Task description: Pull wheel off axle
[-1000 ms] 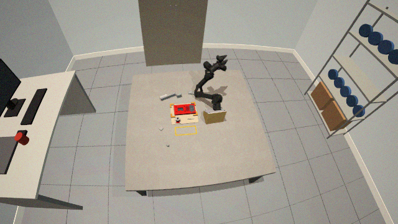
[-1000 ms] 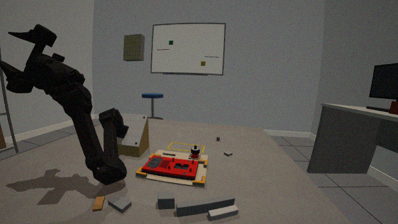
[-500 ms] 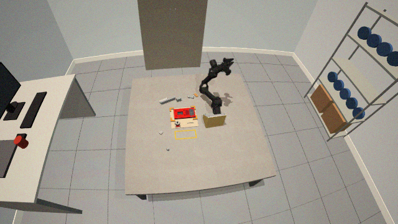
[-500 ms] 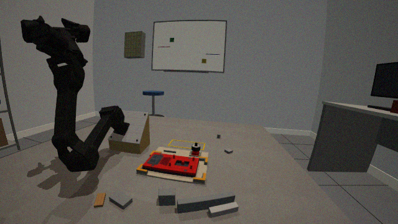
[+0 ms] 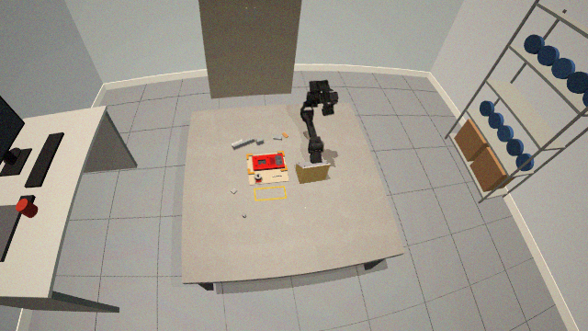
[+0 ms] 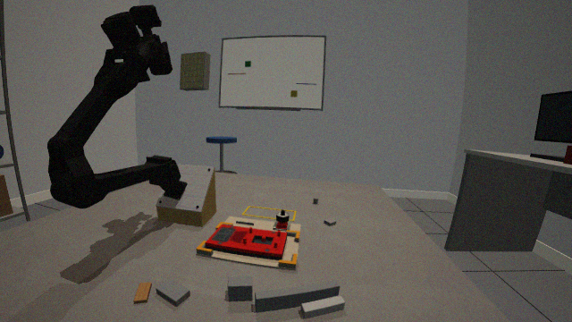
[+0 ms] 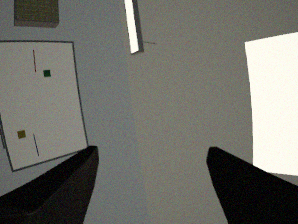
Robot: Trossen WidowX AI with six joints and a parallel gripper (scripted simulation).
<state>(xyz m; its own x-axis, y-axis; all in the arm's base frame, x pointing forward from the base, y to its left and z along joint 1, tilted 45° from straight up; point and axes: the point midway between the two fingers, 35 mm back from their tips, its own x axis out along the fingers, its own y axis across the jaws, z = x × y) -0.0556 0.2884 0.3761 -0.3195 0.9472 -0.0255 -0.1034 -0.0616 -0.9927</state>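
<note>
Now: the dark wheel 38 cm ahead of my gripper tip, 8 cm to the left of it and 56 cm below it.
</note>
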